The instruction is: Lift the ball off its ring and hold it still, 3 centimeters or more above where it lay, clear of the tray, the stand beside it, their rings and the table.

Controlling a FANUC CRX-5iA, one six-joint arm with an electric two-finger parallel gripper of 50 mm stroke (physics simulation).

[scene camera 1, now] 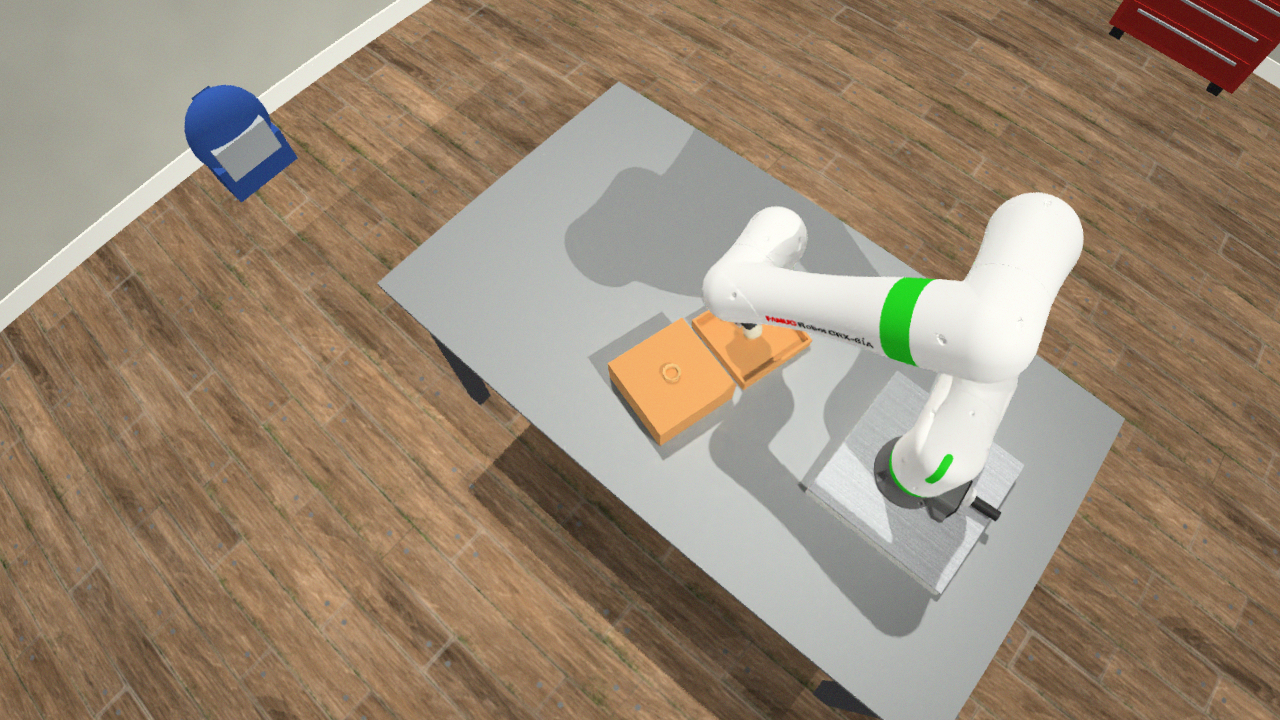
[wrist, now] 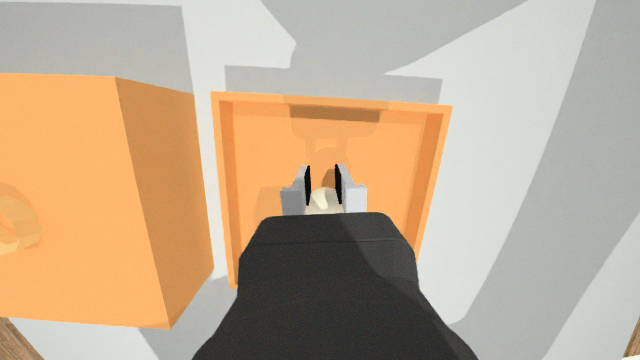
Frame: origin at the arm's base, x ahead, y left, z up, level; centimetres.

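Seen in the pictures: gripper, fingertip midpoint: [wrist: 322, 176]; arm's base, link origin: [scene camera 1: 909, 472].
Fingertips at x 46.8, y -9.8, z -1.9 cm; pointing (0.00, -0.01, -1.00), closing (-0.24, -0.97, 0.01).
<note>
Pixels of each thing's middle, then the offset from my fingertips to it. "spot": a spot on its surface instead. Level surfaces: height alone.
- pale ball, body centre: [wrist: 325, 212] [scene camera 1: 752, 329] dy +0.6, dx -3.1, dz +0.4 cm
- ring, surface spot: [wrist: 30, 227] spot: dy +19.7, dx +3.5, dz +5.0 cm
- grey table, surface height: dz -2.8 cm
The pale ball [scene camera 1: 752, 333] [wrist: 322, 200] sits in the low orange tray [scene camera 1: 718, 354] [wrist: 250, 97], partly covered by the gripper in both views. Its ring is hidden. My gripper [wrist: 322, 176] is shut with a gap left between the black pads. In the wrist view the fingers stand over the upper part of the ball, and the gap looks narrower than the ball. I see no clear hold on it. In scene camera 1 the fingertips are hidden by the arm.
The taller orange stand [scene camera 1: 657, 402] [wrist: 75, 140] is beside the tray, on the left in the wrist view, with a ring [scene camera 1: 662, 372] [wrist: 30, 227] on top. Both rest on the grey table [scene camera 1: 501, 268]. The robot's metal base plate [scene camera 1: 863, 488] is at the right in scene camera 1.
</note>
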